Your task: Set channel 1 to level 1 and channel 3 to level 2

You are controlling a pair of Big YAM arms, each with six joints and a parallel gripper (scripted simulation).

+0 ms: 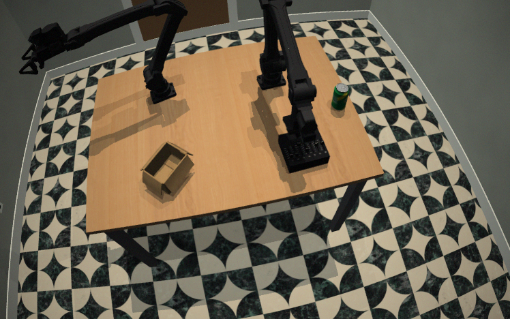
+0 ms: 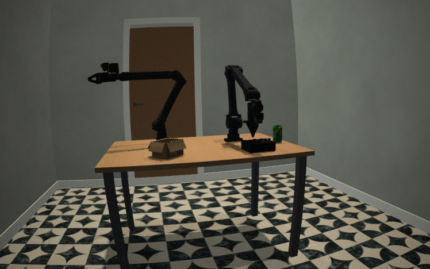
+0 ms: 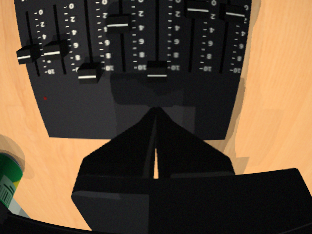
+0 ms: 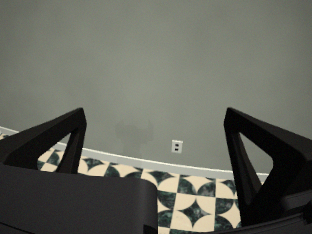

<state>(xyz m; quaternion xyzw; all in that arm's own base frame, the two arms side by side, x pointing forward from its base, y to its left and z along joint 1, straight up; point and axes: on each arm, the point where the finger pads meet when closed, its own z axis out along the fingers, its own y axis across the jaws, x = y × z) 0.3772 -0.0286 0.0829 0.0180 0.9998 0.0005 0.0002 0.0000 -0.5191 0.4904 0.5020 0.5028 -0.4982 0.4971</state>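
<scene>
My left gripper is now 2 cm short of the channel 3 knob and 2 cm above it. The rest, counted from my left hand: channel 1 fader knob: 7 cm ahead, 3 cm to the right, 2 cm below; channel 2 cap: 7 cm ahead, 1 cm to the right, 2 cm below; channel 4 fader cap: 5 cm ahead, 3 cm to the left, 2 cm below.
</scene>
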